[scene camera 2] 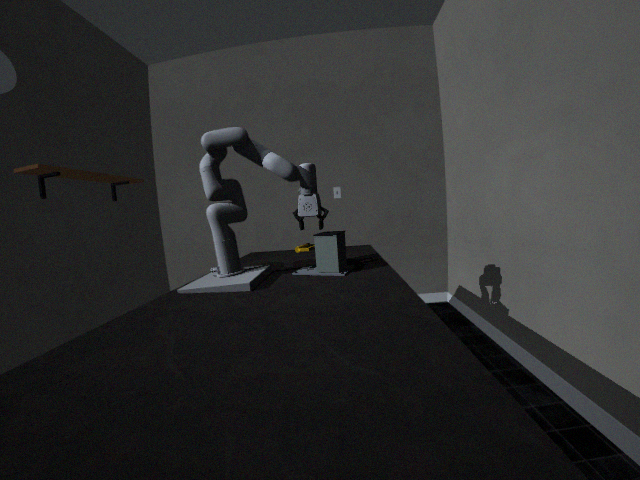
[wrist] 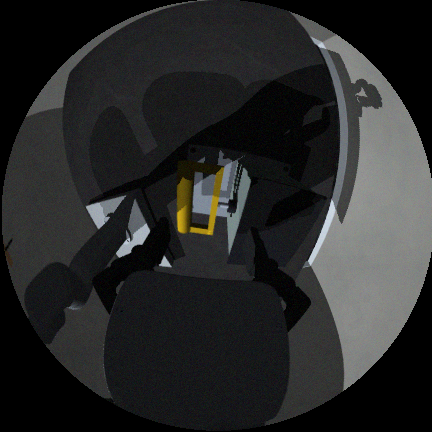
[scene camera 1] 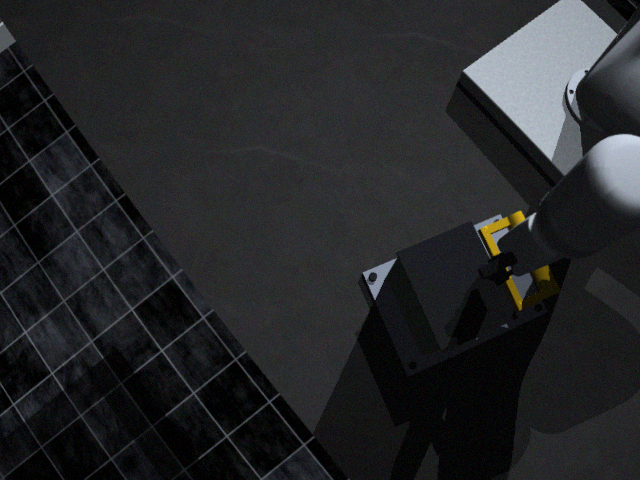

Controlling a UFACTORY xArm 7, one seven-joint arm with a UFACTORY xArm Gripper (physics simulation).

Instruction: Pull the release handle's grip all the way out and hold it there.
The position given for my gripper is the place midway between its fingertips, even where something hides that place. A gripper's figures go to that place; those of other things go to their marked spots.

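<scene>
There's a light base plate [wrist: 199, 153] that's 29 cm from the lens, and then my gripper [wrist: 207, 232], which is 14 cm from the lens.
</scene>
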